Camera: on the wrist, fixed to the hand. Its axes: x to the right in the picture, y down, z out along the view.
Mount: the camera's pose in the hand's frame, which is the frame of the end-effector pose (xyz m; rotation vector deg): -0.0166 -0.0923 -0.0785 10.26 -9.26 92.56
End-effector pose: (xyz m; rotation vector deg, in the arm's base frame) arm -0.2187 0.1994 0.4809 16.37 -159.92 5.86
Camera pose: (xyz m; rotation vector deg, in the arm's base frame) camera -0.1591 0.1204 0.5528 -111.33 -134.68 38.57
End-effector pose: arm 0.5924 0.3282 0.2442 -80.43 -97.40 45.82
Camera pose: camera 0.6163 0.2934 0.3590 -141.91 -11.02 103.54
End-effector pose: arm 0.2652 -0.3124 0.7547 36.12 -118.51 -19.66
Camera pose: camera 0.3666 -0.3797 0.7423 -60.38 -120.23 42.44
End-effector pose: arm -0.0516 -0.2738 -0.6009 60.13 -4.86 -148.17
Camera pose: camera -0.0140 -0.1758 -0.6636 22.58 -46.76 -65.67
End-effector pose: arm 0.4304 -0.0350 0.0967 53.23 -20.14 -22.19
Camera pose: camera 0.4357 -0.0220 -0.0248 30.66 -65.83 61.33
